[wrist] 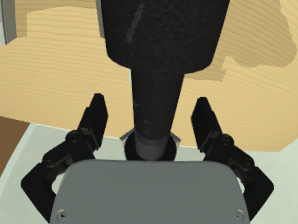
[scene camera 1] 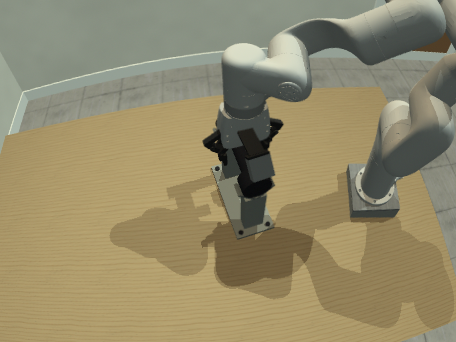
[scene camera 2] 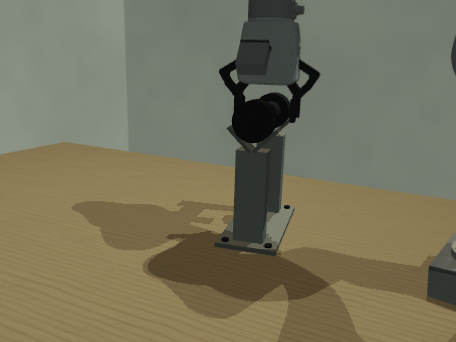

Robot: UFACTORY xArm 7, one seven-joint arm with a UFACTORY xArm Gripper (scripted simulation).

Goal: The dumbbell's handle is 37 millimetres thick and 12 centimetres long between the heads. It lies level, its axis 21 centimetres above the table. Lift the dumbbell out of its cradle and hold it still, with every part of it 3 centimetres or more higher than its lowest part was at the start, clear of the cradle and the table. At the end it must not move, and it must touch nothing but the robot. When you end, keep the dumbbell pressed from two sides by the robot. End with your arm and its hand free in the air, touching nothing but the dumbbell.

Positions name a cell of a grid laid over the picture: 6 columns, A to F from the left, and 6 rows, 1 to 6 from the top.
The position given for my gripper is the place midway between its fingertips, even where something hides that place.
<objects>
my gripper: wrist D3; scene camera 1 D3; scene camera 2 D3
black dumbbell: wrist D2; scene camera 1 D4; scene camera 2 D3
</objects>
